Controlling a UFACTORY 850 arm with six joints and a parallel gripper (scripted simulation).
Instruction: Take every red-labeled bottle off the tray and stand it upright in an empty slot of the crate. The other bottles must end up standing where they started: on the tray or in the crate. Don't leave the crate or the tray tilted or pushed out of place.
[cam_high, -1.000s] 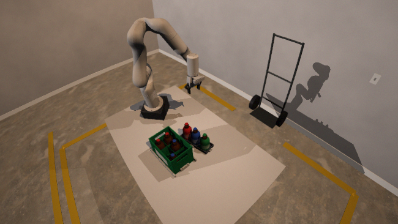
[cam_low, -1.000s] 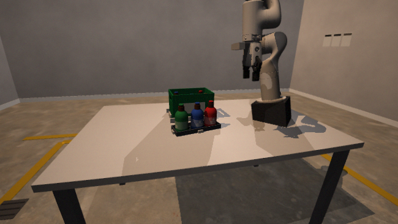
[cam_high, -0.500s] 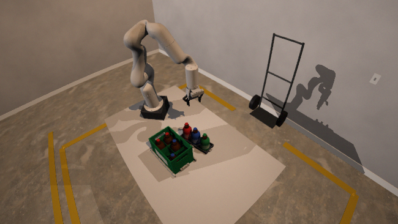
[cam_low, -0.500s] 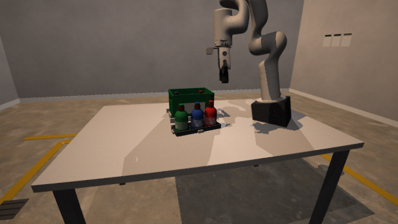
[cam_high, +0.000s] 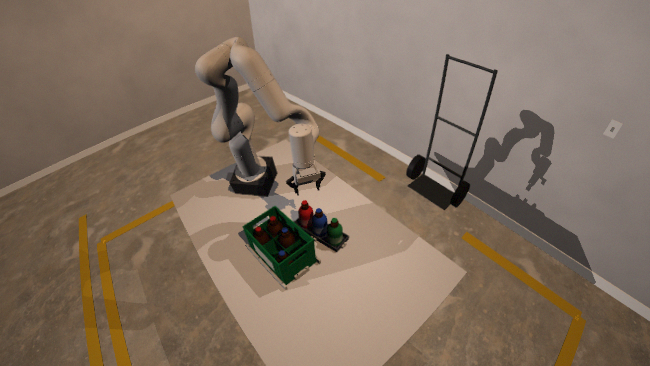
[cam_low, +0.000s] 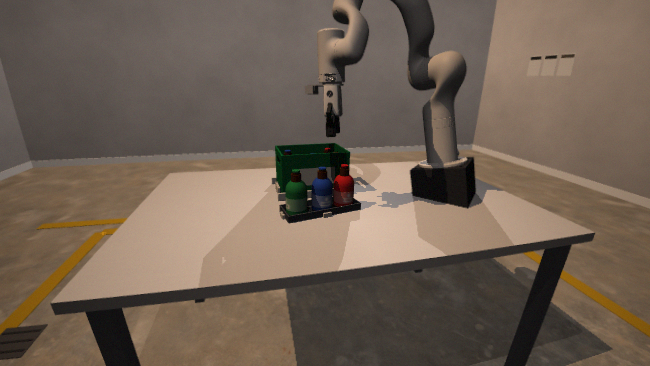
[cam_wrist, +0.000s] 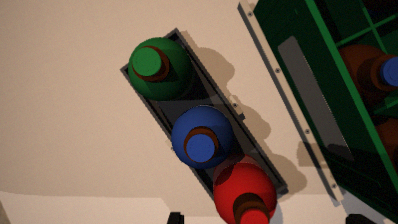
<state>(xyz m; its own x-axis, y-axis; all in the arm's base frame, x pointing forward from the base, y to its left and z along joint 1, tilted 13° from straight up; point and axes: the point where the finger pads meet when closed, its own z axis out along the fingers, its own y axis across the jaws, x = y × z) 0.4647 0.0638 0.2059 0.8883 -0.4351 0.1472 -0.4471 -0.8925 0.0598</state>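
My gripper is now 4 cm past the red-labeled bottle, 1 cm to the right of it and 19 cm above it. The rest, counted from my hand: green-labeled bottle: 14 cm ahead, 3 cm to the left, 19 cm below; then brown bottle: 3 cm ahead, 17 cm to the right, 19 cm below; then blue-labeled bottle: 4 cm ahead, 2 cm to the left, 19 cm below.
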